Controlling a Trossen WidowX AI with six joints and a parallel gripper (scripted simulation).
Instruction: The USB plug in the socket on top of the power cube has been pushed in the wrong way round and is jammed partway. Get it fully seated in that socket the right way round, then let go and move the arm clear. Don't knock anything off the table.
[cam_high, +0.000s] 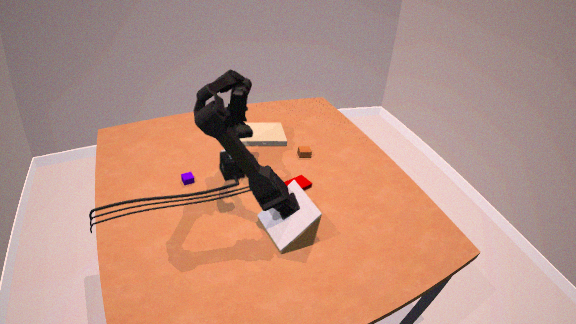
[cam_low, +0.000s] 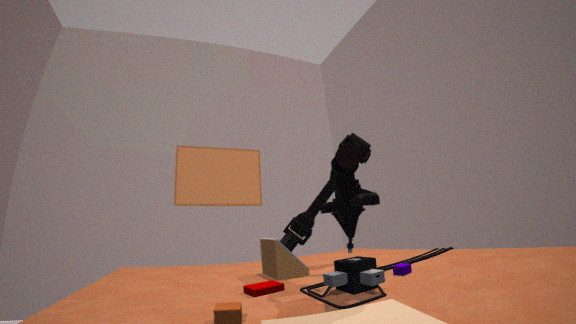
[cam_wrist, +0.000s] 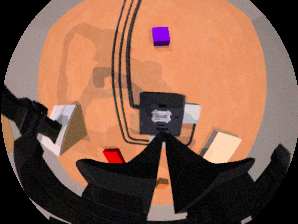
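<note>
The USB socket lies 60 mm below my gripper tip. Also, from my gripper tip: red block: 120 mm behind, 210 mm to the right, 120 mm below; then purple cube: 20 mm behind, 180 mm to the left, 120 mm below; then USB plug: 20 mm below.
</note>
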